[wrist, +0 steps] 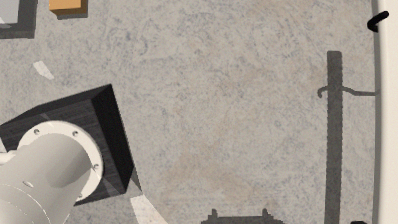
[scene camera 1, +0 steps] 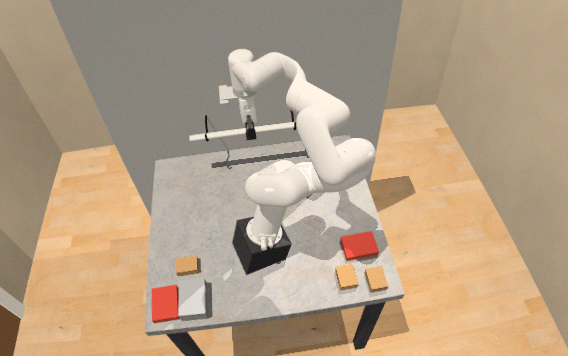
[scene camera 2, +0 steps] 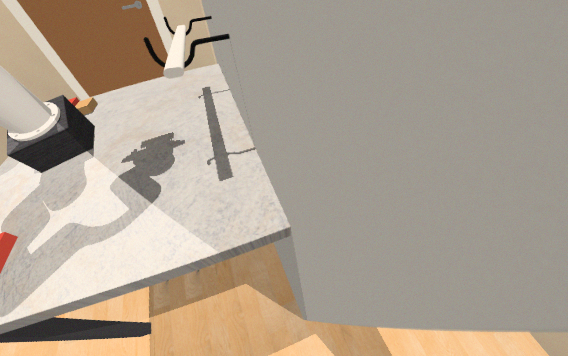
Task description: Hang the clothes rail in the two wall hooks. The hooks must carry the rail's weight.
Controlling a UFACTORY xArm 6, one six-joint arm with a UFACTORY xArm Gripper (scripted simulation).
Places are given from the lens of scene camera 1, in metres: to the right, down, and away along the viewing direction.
grey block (scene camera 1: 193,296): -0.30, 0.40, 1.31
red block (scene camera 1: 362,245): 0.29, 0.25, 1.44
